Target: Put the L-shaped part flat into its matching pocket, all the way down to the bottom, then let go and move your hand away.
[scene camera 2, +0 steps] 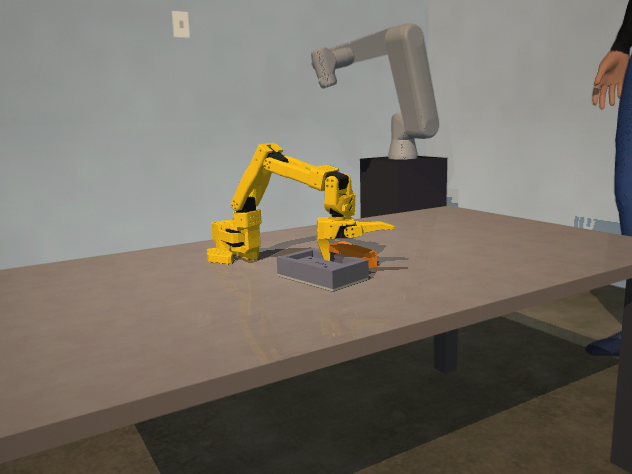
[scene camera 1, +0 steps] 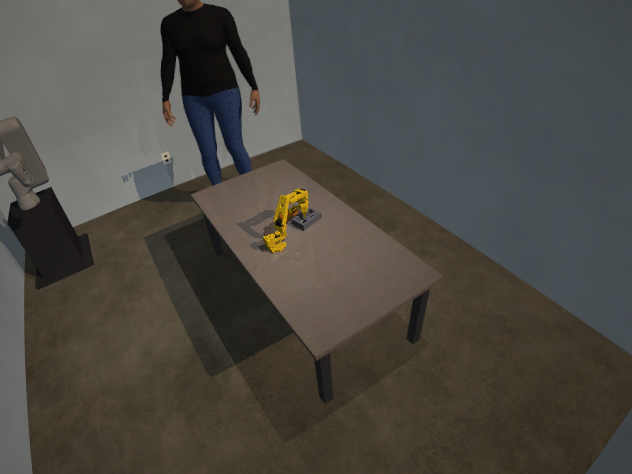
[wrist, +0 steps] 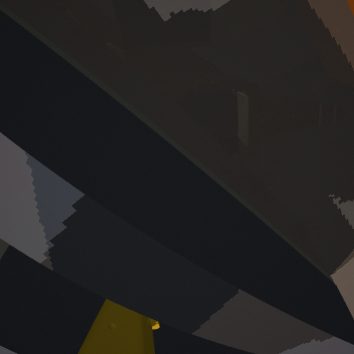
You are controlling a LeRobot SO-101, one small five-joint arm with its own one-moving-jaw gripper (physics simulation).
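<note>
My gripper [scene camera 1: 300,211] [scene camera 2: 359,242] is fully open and empty. Its fixed jaw [wrist: 120,327] points down, with the tip inside the outline of the grey pocket block [scene camera 1: 304,224] [scene camera 2: 306,270] [wrist: 175,170]; contact cannot be told. The moving jaw sticks out sideways above an orange piece [scene camera 1: 293,214] [scene camera 2: 373,258] [wrist: 352,4]. That piece lies just behind the block in scene camera 2, partly hidden by the block and the gripper. I cannot tell whether it is the L-shaped part. The pocket floor is mostly hidden, and no L shape can be made out in it.
The yellow arm's base [scene camera 1: 275,244] [scene camera 2: 247,242] stands on the brown table [scene camera 1: 357,285] [scene camera 2: 153,326], left of the block in scene camera 2. A person [scene camera 1: 209,61] stands beyond the table's far end. Another grey arm [scene camera 1: 25,178] [scene camera 2: 413,81] stands on a black pedestal [scene camera 1: 45,234] [scene camera 2: 403,186] away from the table.
</note>
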